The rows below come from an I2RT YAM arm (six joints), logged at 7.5 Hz.
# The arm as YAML. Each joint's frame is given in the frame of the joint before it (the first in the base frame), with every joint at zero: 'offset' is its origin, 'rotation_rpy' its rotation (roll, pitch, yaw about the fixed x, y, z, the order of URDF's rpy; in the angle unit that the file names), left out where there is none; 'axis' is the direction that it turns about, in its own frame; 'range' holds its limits. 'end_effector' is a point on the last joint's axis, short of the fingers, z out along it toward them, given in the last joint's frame.
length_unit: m
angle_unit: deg
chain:
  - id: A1
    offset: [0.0, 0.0, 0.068]
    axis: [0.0, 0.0, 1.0]
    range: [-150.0, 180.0]
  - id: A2
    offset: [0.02, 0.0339, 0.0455]
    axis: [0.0, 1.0, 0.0]
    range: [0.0, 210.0]
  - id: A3
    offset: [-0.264, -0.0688, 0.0]
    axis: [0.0, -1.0, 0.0]
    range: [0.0, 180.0]
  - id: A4
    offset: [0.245, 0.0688, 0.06]
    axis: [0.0, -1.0, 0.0]
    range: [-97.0, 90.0]
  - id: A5
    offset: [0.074, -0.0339, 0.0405]
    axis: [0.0, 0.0, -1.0]
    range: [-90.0, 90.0]
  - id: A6
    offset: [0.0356, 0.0, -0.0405]
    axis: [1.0, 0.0, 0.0]
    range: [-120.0, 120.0]
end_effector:
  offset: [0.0, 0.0, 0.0]
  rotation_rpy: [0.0, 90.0, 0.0]
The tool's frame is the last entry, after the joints.
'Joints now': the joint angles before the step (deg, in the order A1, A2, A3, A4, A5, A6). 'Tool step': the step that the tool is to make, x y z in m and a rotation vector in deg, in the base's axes. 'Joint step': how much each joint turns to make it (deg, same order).
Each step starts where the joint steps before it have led.
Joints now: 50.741, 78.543, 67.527, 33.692, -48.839, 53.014
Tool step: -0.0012, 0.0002, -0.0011, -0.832, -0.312, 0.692
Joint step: 0.135, -0.179, 0.009, -1.216, -0.805, -0.767
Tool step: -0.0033, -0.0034, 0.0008, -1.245, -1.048, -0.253
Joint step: 0.058, -1.230, 0.031, -3.466, -0.270, -2.487
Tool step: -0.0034, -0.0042, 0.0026, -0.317, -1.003, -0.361
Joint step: 0.000, -1.215, -0.015, -2.053, 0.023, -1.619
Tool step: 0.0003, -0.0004, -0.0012, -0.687, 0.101, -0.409
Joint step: -0.077, -0.171, 0.003, -1.291, 0.206, -0.682
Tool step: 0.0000, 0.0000, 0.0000, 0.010, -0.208, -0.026
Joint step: -0.002, -0.001, 0.016, -0.061, -0.023, -0.240
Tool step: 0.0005, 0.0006, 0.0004, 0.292, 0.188, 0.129
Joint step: -0.004, 0.223, 0.064, 0.685, -0.026, 0.549
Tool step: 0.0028, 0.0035, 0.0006, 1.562, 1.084, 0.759
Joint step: -0.001, 1.270, 0.059, 4.075, -0.111, 3.060
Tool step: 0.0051, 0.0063, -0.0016, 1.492, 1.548, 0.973
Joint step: -0.002, 2.124, 0.253, 4.843, -0.089, 3.652
